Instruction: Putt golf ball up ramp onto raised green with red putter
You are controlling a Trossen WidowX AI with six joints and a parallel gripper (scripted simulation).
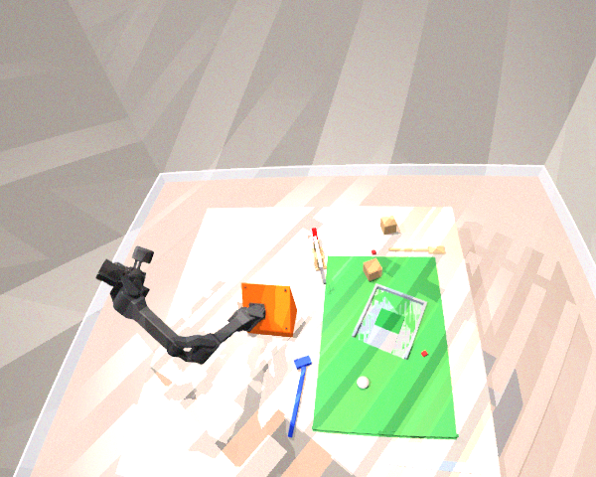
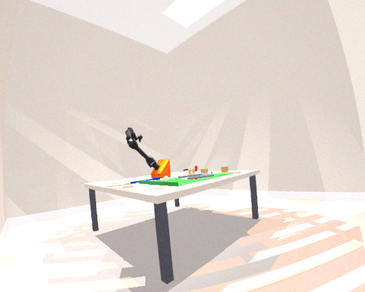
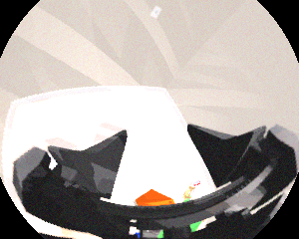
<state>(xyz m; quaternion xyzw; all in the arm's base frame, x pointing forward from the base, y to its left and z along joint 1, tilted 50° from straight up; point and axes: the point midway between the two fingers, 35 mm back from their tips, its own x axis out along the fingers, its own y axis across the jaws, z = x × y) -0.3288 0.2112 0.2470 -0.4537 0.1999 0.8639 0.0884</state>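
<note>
The blue putter lies 530 mm ahead of my gripper tip, 240 mm to the right of it and 390 mm below it. The rest, counted from my gripper tip: white golf ball (760 mm ahead, 180 mm to the right, 380 mm below); then red putter (550 mm ahead, 340 mm to the left, 350 mm below).
</note>
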